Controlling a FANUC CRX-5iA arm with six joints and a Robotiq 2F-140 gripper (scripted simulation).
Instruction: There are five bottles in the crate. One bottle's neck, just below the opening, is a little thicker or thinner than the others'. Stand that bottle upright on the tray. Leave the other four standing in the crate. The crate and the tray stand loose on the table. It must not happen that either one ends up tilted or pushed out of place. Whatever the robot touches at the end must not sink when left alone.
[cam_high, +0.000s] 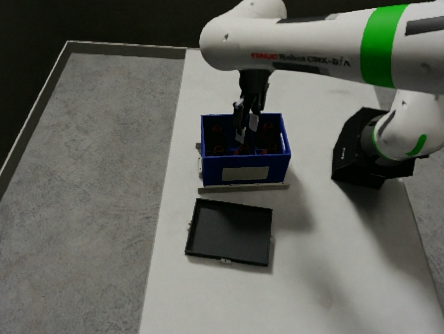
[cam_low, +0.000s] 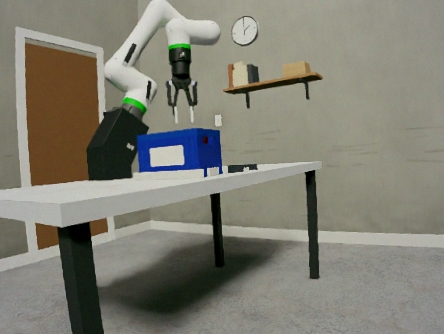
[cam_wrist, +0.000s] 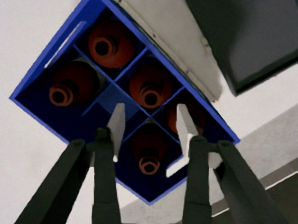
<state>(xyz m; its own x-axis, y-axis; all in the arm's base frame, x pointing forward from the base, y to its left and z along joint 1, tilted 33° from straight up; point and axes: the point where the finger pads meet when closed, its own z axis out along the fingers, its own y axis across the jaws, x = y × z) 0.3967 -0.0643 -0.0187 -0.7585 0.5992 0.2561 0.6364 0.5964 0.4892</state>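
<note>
Right now my hand is 160 mm above the crate and 40 mm to the left of it. Round my hand: dark tray (230 mm below, 220 mm to the left, 40 mm ahead).
</note>
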